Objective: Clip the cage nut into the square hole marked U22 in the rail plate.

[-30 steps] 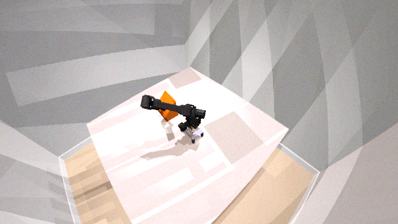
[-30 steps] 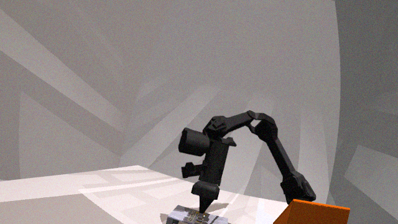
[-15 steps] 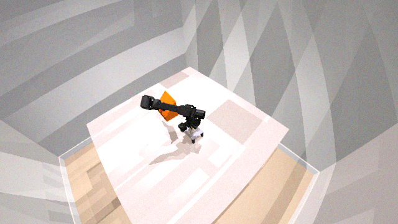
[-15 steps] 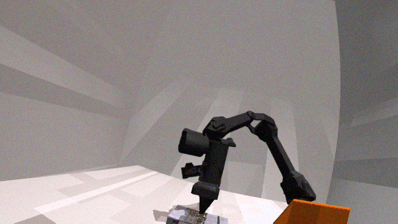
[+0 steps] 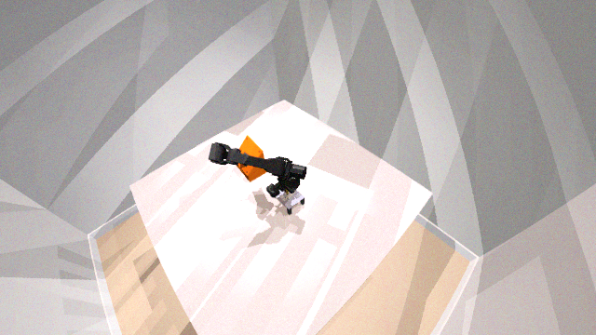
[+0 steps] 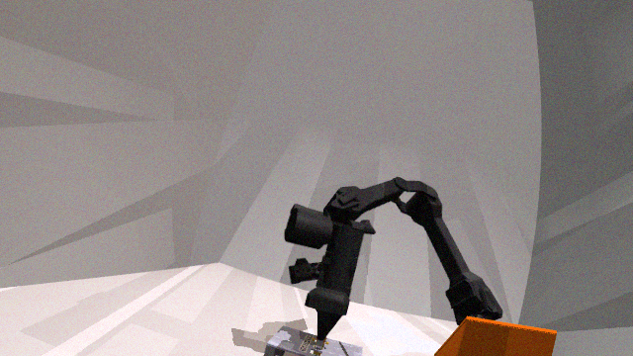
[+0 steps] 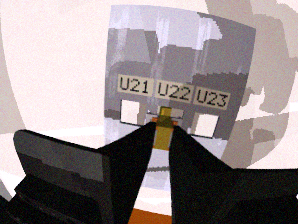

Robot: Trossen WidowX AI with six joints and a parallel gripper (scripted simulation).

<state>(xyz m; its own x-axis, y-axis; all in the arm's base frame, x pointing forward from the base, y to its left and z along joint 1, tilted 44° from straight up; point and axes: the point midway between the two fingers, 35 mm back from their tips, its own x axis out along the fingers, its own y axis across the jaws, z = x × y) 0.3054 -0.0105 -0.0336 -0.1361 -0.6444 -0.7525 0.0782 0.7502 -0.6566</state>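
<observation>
Right now my gripper tip is 1 cm above the brass cage nut.
</observation>
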